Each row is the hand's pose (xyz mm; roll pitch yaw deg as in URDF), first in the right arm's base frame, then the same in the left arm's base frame.
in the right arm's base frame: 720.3 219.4 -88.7 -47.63 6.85 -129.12
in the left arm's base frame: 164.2 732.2 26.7 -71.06 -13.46 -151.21
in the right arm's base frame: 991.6 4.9 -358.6 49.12 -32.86 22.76
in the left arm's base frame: 163.8 491.8 -340.3 59.63 -3.59 -4.13
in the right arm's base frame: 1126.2 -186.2 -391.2 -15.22 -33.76 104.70
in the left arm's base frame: 178.7 275.7 -433.9 22.35 -34.81 59.52
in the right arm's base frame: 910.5 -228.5 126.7 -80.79 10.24 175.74
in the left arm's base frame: 240.0 214.2 122.0 -77.37 -20.46 151.94
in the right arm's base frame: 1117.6 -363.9 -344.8 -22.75 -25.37 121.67
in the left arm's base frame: 124.1 106.6 -386.5 11.03 -36.68 80.31
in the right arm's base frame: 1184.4 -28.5 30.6 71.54 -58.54 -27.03
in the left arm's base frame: 488.0 321.1 -104.6 54.86 -29.86 -38.46
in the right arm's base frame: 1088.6 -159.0 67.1 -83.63 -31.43 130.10
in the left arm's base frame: 378.8 227.5 -21.8 -48.18 -45.87 83.86
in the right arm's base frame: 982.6 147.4 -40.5 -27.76 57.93 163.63
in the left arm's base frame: 364.8 566.1 -65.2 -17.21 27.95 147.60
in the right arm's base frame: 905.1 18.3 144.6 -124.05 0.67 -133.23
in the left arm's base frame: 341.5 439.5 135.7 -146.79 -20.75 -152.62
